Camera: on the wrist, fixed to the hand. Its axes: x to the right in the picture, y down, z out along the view.
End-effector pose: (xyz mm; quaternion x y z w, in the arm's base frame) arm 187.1 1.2 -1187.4 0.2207 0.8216 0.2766 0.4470
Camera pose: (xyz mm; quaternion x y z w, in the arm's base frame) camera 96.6 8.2 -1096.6 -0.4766 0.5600 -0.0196 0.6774
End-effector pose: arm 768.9 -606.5 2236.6 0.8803 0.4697 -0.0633 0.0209
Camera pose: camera 821.2 -630.2 2351.4 0.2248 0.9409 -0.1235 0.2211
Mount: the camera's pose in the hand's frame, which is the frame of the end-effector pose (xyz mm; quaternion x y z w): -5.8 54.0 -116.3 -0.1915 -0.1787 -0.7113 0.6523
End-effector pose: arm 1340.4 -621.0 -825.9 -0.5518 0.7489 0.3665 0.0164
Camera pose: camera 1341.6 -675.6 -709.8 -0.8303 0.0229 0.4694 0.2996
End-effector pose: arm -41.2 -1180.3 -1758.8 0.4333 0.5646 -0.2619 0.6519
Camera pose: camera -56.9 -1054.8 -1737.2 -0.2906 0.6101 -0.6038 0.4228
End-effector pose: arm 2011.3 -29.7 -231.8 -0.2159 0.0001 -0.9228 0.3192
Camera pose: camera 2000.8 -85.3 -347.0 0.3669 0.0338 0.7903 0.4895
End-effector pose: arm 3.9 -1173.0 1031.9 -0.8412 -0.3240 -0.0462 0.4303
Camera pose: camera 54.3 -1286.3 1065.1 -0.4089 -0.8778 -0.2479 0.0288
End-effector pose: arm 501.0 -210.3 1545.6 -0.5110 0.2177 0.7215 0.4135
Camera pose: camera 522.4 -328.6 1500.5 -0.4384 -0.4335 0.3095 0.7239
